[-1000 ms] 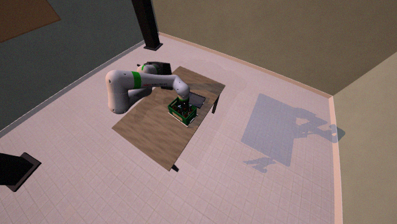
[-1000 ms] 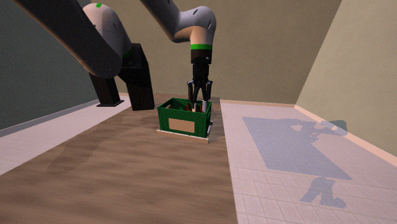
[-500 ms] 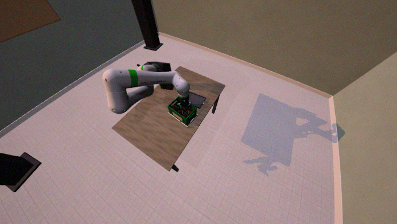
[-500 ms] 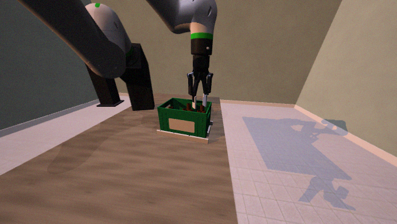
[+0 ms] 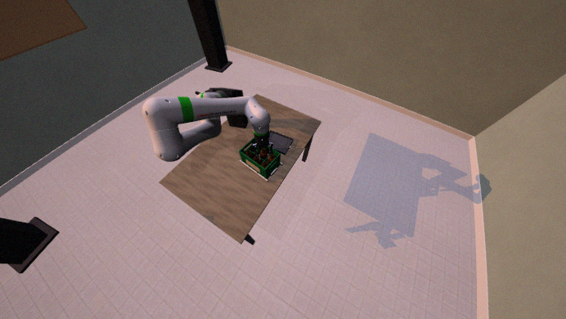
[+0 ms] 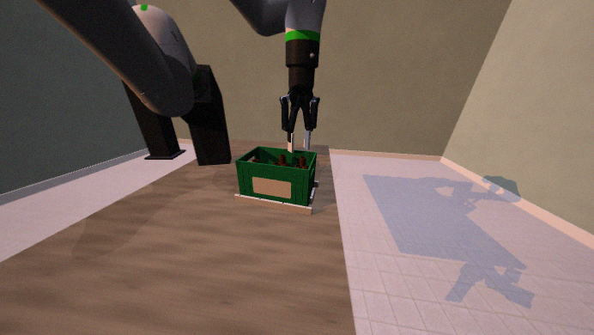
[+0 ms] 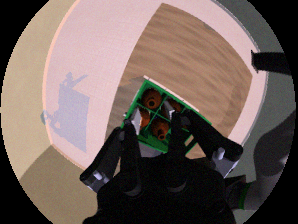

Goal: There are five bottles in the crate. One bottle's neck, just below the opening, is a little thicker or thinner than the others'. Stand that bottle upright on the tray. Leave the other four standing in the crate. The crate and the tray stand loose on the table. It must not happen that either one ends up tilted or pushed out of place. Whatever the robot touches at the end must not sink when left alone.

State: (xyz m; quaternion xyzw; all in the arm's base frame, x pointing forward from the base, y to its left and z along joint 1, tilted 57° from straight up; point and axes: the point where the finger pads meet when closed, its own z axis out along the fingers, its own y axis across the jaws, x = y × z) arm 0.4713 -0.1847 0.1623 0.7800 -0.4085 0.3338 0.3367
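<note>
The green crate lies 170 mm below my hand, 70 mm behind it and 60 mm to the left of it. From my hand the other things lie so: brown bottle: 170 mm below, 80 mm behind, 20 mm to the left; then dark tray: 330 mm to the left, 240 mm below, 20 mm behind.
</note>
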